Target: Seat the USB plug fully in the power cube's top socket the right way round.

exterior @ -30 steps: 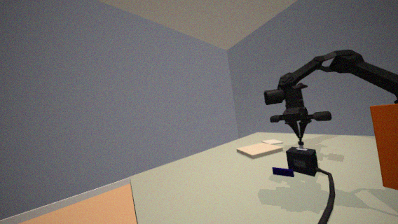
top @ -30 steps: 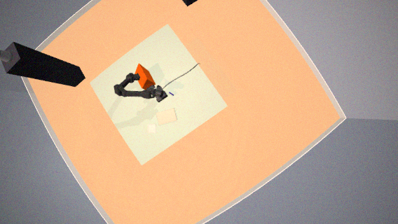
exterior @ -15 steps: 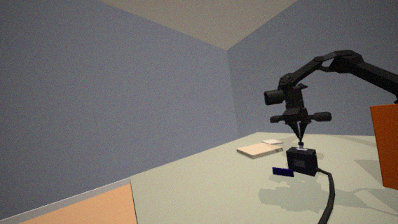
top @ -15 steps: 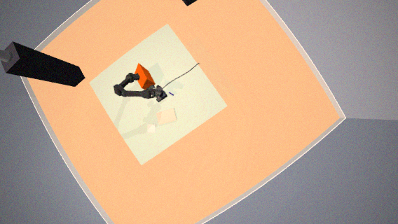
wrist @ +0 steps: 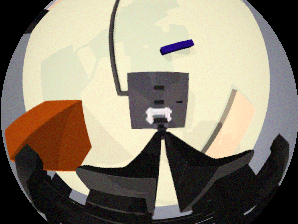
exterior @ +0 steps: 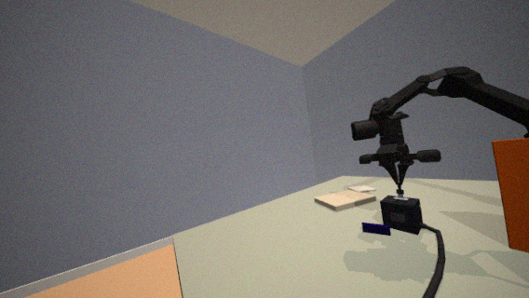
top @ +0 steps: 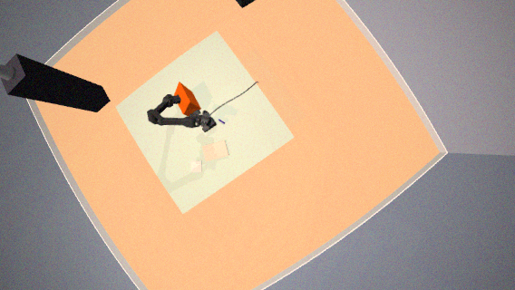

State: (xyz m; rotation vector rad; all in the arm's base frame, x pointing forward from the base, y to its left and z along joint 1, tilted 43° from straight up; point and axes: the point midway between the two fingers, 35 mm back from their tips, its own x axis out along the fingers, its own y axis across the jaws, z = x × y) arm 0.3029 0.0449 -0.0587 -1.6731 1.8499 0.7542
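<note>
Right now the USB plug is 20 mm below my gripper tip. From my gripper tip the other things lie so: blue flat piece 40 mm ahead, 110 mm to the left, 110 mm below; tan board 230 mm ahead, 90 mm to the right, 110 mm below; USB socket 50 mm below.
</note>
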